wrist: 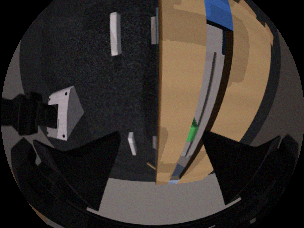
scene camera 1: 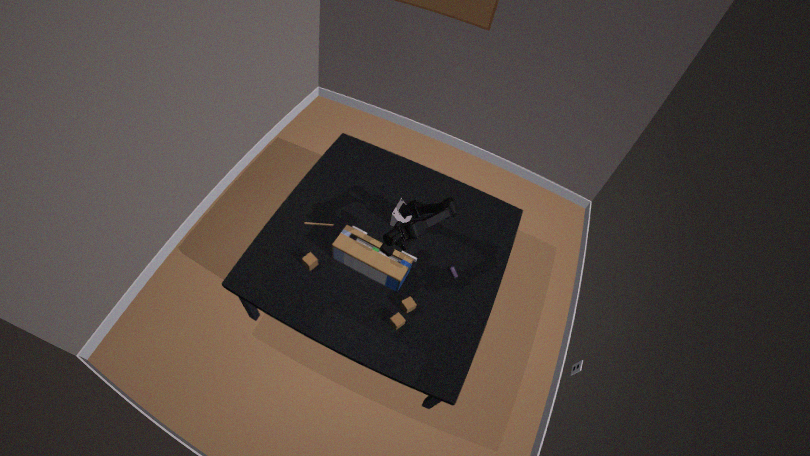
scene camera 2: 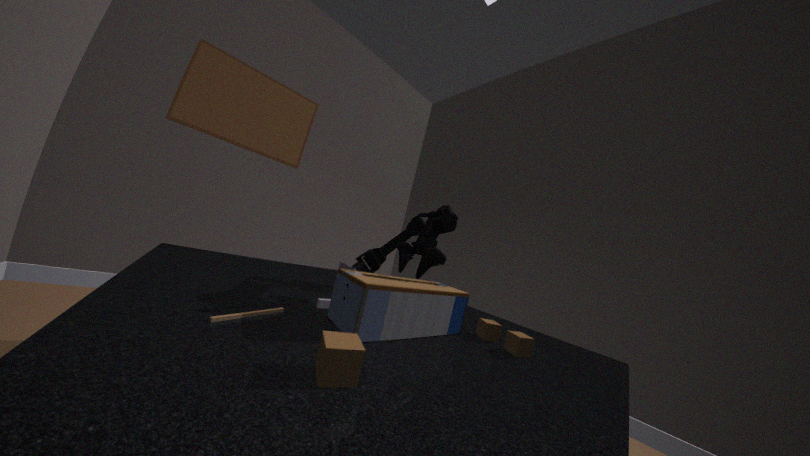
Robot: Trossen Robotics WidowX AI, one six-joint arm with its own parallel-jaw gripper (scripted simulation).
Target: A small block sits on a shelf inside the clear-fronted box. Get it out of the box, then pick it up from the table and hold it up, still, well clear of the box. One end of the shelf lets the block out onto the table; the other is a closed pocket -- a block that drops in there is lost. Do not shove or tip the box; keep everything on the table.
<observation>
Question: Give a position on a box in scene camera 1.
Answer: At 358, 254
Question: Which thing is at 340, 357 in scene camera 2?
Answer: A tan cube.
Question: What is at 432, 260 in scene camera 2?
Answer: The gripper.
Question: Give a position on a box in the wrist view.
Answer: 214, 68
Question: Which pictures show the box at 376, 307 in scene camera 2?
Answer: The wrist view, scene camera 1 and scene camera 2: all of them.
</observation>
